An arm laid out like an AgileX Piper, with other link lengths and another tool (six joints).
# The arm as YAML. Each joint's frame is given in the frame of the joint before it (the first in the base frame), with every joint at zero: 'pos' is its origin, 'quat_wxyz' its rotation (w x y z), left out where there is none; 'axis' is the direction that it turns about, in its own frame. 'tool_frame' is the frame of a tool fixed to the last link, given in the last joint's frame.
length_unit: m
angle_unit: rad
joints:
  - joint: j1
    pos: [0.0, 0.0, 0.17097]
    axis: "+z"
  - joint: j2
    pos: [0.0, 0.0, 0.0]
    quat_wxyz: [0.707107, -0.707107, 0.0, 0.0]
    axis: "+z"
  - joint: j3
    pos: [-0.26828, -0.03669, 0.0]
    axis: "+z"
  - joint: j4
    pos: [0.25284, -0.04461, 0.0]
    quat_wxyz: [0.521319, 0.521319, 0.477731, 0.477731]
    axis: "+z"
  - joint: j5
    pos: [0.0, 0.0, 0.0]
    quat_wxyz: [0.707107, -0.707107, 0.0, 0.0]
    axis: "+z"
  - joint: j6
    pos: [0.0, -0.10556, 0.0]
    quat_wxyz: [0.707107, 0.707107, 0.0, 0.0]
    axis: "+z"
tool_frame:
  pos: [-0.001, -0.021, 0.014]
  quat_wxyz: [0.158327, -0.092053, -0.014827, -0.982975]
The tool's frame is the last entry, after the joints.
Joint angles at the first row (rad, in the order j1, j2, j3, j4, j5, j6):
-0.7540 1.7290 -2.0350 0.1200 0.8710 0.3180
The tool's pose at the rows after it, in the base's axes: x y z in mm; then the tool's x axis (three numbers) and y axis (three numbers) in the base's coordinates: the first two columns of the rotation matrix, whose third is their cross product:
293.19, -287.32, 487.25, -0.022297, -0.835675, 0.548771, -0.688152, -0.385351, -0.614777
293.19, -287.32, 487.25, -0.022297, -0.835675, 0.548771, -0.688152, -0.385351, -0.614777
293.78, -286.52, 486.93, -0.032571, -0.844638, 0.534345, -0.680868, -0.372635, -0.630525
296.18, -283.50, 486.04, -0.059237, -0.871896, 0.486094, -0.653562, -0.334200, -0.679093
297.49, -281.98, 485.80, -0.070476, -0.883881, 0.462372, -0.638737, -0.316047, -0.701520
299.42, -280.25, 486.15, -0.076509, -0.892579, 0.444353, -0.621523, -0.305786, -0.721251
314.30, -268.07, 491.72, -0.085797, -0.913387, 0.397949, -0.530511, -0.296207, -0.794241
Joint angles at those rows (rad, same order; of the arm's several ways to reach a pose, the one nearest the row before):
-0.7540 1.7290 -2.0350 0.1200 0.8710 0.3180
-0.7540 1.7290 -2.0350 0.1200 0.8710 0.3180
-0.7540 1.7290 -2.0350 0.1290 0.8710 0.3330
-0.7540 1.7290 -2.0350 0.1650 0.8710 0.3740
-0.7540 1.7290 -2.0350 0.1840 0.8700 0.3920
-0.7530 1.7290 -2.0350 0.2060 0.8650 0.4010
-0.7240 1.7290 -2.0350 0.2880 0.8100 0.4240

